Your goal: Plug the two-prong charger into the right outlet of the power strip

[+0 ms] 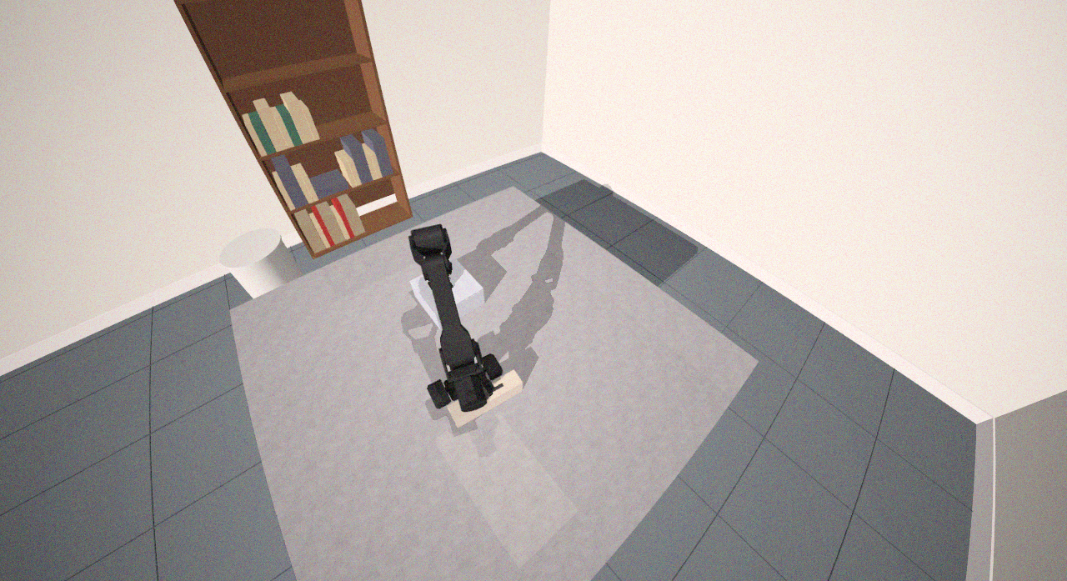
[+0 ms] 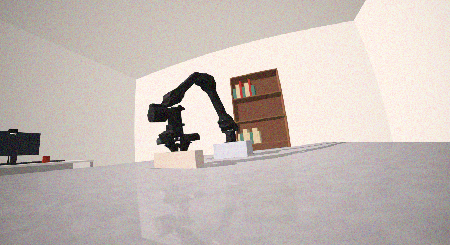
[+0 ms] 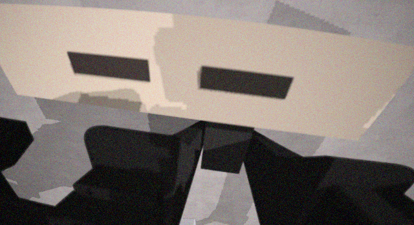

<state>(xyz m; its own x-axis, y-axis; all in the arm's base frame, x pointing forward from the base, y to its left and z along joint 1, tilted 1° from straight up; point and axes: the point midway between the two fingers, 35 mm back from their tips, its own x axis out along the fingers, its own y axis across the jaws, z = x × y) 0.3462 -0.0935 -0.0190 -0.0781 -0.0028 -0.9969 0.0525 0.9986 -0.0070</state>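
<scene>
Now: the two-prong charger 2 cm ahead of my gripper tip and 1 cm above it.
</scene>
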